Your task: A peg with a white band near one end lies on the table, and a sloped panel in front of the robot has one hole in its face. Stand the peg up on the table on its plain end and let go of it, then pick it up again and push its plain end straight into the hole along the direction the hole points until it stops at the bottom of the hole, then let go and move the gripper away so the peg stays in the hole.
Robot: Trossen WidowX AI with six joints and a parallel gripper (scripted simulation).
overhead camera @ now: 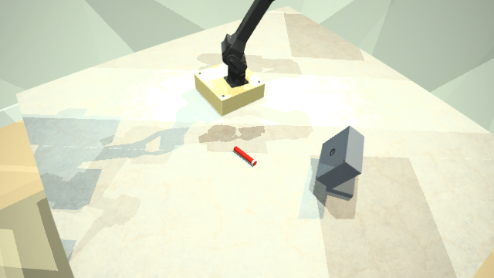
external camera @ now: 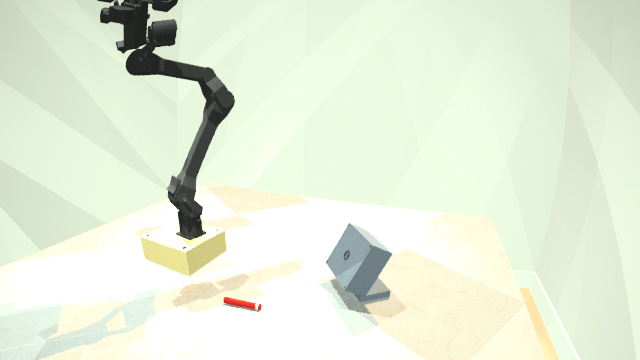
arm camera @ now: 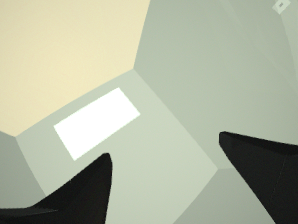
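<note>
The red peg is 710 mm below my gripper tip, 240 mm ahead of it and 80 mm to the left of it. Also, from my gripper tip: grey-blue sloped panel (640 mm below, 390 mm ahead, 270 mm to the left); then thin flat foot (710 mm below, 410 mm ahead, 280 mm to the left).
</note>
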